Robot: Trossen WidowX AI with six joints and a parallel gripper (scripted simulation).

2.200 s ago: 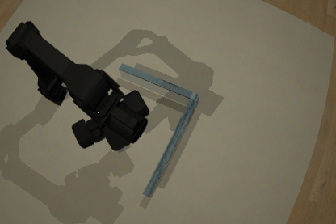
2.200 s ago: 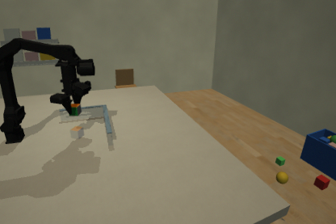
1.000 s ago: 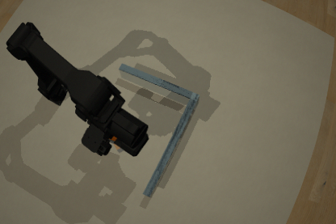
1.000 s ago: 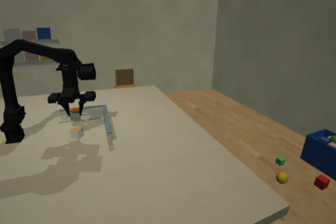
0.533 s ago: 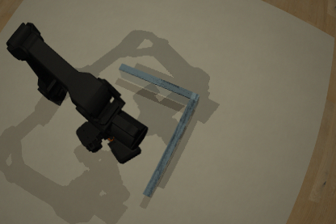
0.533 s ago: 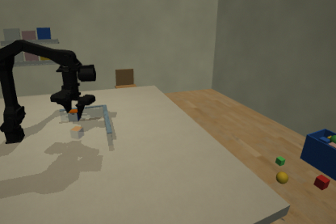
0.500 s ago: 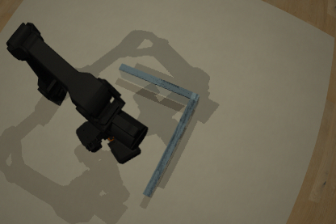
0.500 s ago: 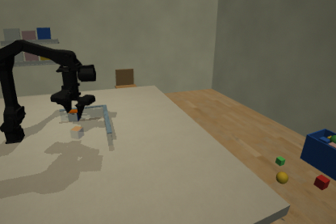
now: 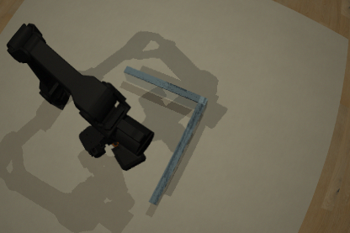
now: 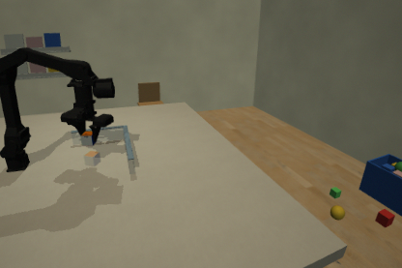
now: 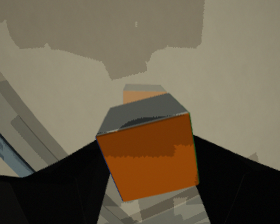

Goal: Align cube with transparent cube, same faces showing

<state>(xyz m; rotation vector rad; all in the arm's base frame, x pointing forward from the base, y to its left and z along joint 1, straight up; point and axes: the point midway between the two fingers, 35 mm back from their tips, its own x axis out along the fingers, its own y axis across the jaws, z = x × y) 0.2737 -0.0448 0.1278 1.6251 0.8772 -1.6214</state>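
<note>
The transparent cube lies 11 cm below my hand.
</note>
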